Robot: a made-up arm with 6 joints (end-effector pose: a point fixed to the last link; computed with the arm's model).
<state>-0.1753 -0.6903 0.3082 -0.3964 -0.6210 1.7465</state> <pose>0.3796 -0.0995 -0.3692 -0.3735 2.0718 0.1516</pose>
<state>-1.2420 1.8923 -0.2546 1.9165 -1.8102 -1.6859</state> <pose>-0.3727 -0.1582 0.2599 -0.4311 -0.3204 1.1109</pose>
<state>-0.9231 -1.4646 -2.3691 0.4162 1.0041 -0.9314</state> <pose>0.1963 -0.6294 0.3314 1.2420 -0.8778 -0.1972</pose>
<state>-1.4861 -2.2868 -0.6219 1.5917 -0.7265 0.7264</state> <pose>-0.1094 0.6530 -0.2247 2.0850 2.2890 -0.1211</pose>
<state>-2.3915 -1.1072 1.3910 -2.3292 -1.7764 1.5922</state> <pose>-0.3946 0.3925 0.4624 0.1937 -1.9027 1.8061</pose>
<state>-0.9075 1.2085 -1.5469 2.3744 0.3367 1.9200</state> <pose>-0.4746 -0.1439 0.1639 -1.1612 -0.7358 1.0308</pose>
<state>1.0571 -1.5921 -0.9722 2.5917 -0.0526 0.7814</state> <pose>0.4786 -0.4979 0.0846 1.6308 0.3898 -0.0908</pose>
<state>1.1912 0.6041 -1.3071 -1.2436 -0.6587 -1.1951</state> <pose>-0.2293 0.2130 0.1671 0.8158 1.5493 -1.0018</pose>
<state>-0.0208 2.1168 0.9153 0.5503 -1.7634 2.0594</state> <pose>-0.0343 -0.1787 0.8171 0.4361 -0.8865 0.3785</pose>
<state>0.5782 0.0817 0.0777 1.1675 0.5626 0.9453</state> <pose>0.6512 -0.0381 0.2824 0.4695 1.4579 0.4456</pose>
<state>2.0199 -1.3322 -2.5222 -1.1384 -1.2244 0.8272</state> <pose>-0.0324 0.3443 -0.0143 2.2515 1.4593 -1.1713</pose>
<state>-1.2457 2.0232 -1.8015 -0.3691 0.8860 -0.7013</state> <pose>-0.5392 0.5108 -0.1250 0.2154 1.8500 1.8892</pose>
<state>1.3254 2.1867 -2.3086 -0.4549 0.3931 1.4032</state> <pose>-0.2363 -0.4620 0.2596 0.1222 -1.9802 1.5486</pose>
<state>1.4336 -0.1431 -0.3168 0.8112 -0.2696 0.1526</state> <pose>0.5859 0.2865 0.5385 -0.6112 -0.1895 0.1954</pose>
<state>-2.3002 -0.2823 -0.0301 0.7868 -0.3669 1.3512</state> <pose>0.6373 0.1750 0.1027 -2.5858 -0.2898 -1.6904</pose>
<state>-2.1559 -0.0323 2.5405 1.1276 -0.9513 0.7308</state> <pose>-0.2817 0.5471 0.1219 0.9920 2.5027 1.3173</pose>
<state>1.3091 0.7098 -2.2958 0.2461 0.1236 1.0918</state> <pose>-0.5814 0.0389 0.3402 -1.0562 -1.3580 1.3697</pose>
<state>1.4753 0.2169 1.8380 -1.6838 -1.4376 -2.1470</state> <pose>0.1842 -0.2090 0.4770 0.5002 -0.3390 1.4580</pose>
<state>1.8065 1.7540 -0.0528 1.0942 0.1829 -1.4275</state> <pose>-0.4557 0.5510 0.5180 0.7009 -1.0415 1.9066</pose>
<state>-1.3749 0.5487 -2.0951 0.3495 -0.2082 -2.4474</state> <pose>-0.2232 0.0030 -0.0551 0.8995 0.7750 0.6392</pose>
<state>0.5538 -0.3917 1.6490 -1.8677 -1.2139 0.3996</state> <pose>-0.0831 -0.1684 -0.2475 -0.6055 1.3602 1.6712</pose>
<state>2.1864 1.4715 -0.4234 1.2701 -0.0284 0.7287</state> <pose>-0.3836 0.6870 -0.0474 -1.2809 0.7404 1.6448</pose>
